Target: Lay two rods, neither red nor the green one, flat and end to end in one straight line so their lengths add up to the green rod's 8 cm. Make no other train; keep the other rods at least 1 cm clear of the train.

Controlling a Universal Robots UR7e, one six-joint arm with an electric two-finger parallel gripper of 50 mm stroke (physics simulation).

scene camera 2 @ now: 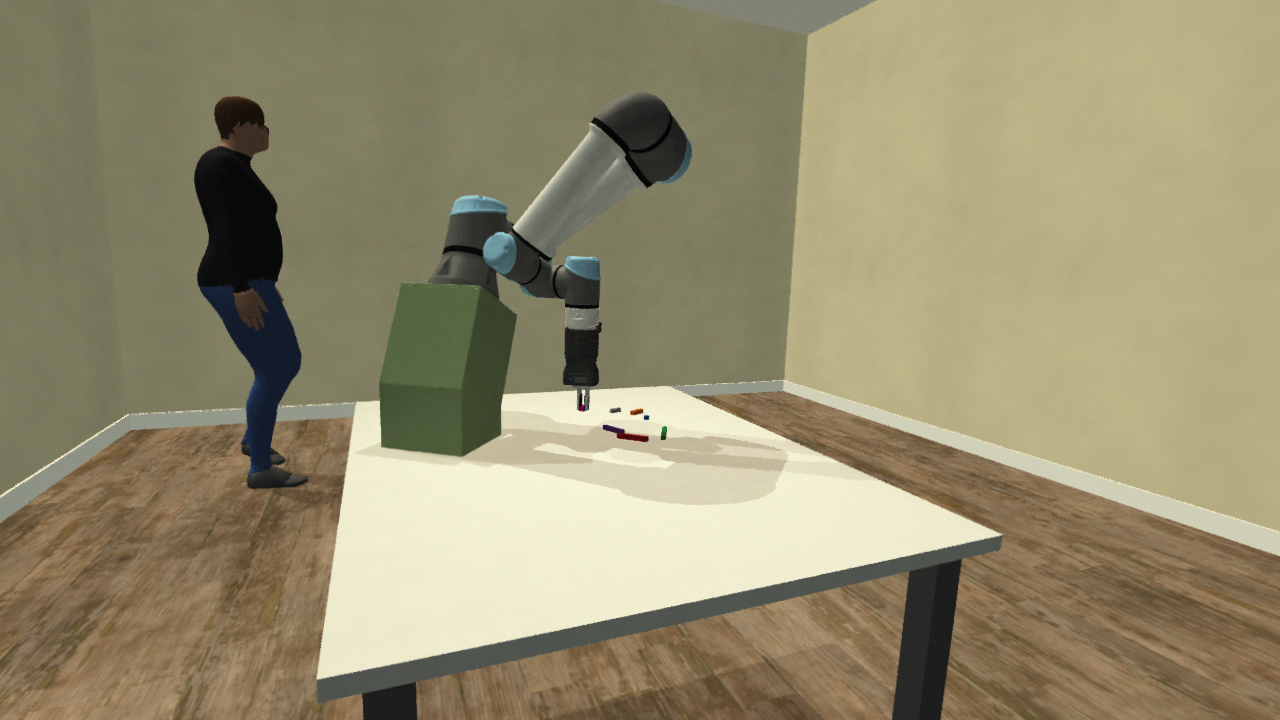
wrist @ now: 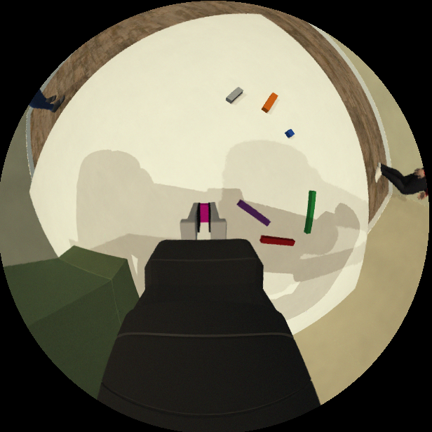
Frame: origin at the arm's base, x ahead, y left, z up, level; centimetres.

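Where they show: gripper, between the fingertips: (scene camera 2: pixel 583 409); arm's base, origin of its link: (scene camera 2: pixel 462 299).
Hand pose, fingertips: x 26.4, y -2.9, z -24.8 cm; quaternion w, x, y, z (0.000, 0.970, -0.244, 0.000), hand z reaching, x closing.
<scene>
Things, the pixels of their top centre, and the offset from my fingertips. Level surfaces: height alone.
- magenta rod, centre of its top: (scene camera 2: pixel 583 406) dy +0.0, dx +0.0, dz +0.8 cm
- green rod, centre of its top: (scene camera 2: pixel 664 431) dy -10.2, dx +16.1, dz -3.3 cm
- purple rod, centre of its top: (scene camera 2: pixel 613 427) dy -4.8, dx +6.0, dz -3.3 cm
- red rod, centre of its top: (scene camera 2: pixel 632 435) dy -11.8, dx +8.1, dz -3.3 cm
- grey rod, centre of its top: (scene camera 2: pixel 615 408) dy +12.8, dx +11.8, dz -3.3 cm
- orange rod, centre of its top: (scene camera 2: pixel 636 409) dy +9.9, dx +16.7, dz -3.3 cm
- small blue piece, centre of its top: (scene camera 2: pixel 646 415) dy +4.0, dx +17.2, dz -3.3 cm
- white table, height of its surface: dz -4.3 cm
My gripper (scene camera 2: pixel 582 406) (wrist: pixel 204 211) is shut on a magenta rod (scene camera 2: pixel 581 408) (wrist: pixel 204 213) and holds it above the table. The green rod (scene camera 2: pixel 664 433) (wrist: pixel 310 212) lies on the right in the wrist view. A purple rod (scene camera 2: pixel 613 428) (wrist: pixel 253 213) lies slanted between the gripper and the green rod. A red rod (scene camera 2: pixel 632 437) (wrist: pixel 277 241) lies near the purple rod's lower end, apart from it in the wrist view. A grey rod (scene camera 2: pixel 614 410) (wrist: pixel 234 95), an orange rod (scene camera 2: pixel 636 411) (wrist: pixel 270 102) and a small blue piece (scene camera 2: pixel 646 417) (wrist: pixel 290 133) lie apart, higher in the wrist view.
The green pedestal (scene camera 2: pixel 429 367) (wrist: pixel 65 295) of the arm stands on the white table (scene camera 2: pixel 501 555) (wrist: pixel 150 75), left of the gripper. A person (scene camera 2: pixel 241 223) in a black top stands behind the table at the left. Parts of people show at both sides of the wrist view.
</scene>
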